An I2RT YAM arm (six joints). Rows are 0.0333 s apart.
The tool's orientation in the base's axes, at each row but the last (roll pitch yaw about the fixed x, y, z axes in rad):
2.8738, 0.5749, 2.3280
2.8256, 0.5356, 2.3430
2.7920, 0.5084, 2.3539
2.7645, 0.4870, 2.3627
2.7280, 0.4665, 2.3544
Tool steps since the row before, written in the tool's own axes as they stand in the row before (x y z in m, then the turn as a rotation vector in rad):
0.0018, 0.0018, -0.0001, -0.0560, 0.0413, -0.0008
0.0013, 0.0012, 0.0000, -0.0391, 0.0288, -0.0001
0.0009, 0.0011, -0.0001, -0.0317, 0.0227, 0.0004
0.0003, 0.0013, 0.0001, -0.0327, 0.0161, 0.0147
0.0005, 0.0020, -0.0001, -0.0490, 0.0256, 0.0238
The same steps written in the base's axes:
0.0000, 0.0025, -0.0005, 0.0567, -0.0023, 0.0403
-0.0001, 0.0017, -0.0003, 0.0398, -0.0017, 0.0277
0.0000, 0.0014, 0.0000, 0.0322, -0.0019, 0.0219
0.0006, 0.0012, 0.0002, 0.0375, -0.0083, 0.0085
0.0007, 0.0019, 0.0006, 0.0579, -0.0114, 0.0118

